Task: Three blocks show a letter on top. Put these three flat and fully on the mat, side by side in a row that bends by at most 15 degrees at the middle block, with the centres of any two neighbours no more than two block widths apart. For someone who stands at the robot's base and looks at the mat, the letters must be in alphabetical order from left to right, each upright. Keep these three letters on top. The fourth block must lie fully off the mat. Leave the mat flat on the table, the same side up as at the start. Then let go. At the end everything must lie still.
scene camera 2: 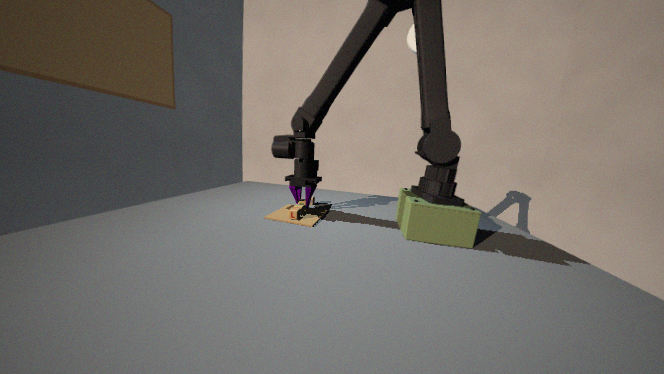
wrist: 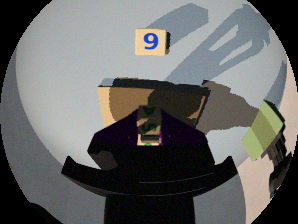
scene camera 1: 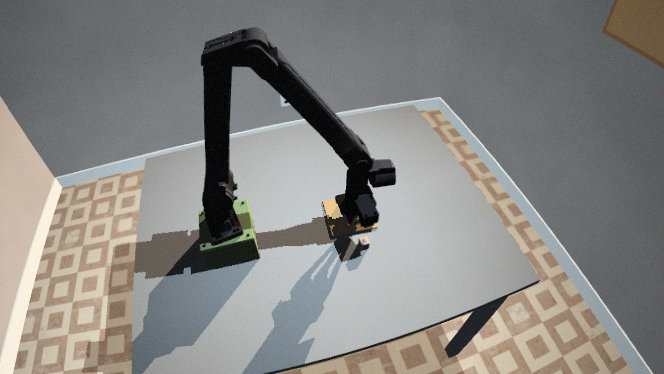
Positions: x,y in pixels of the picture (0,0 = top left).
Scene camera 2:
gripper: 303,207
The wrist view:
gripper: 149,113
tan mat: 116,102
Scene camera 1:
tan mat: 339,225
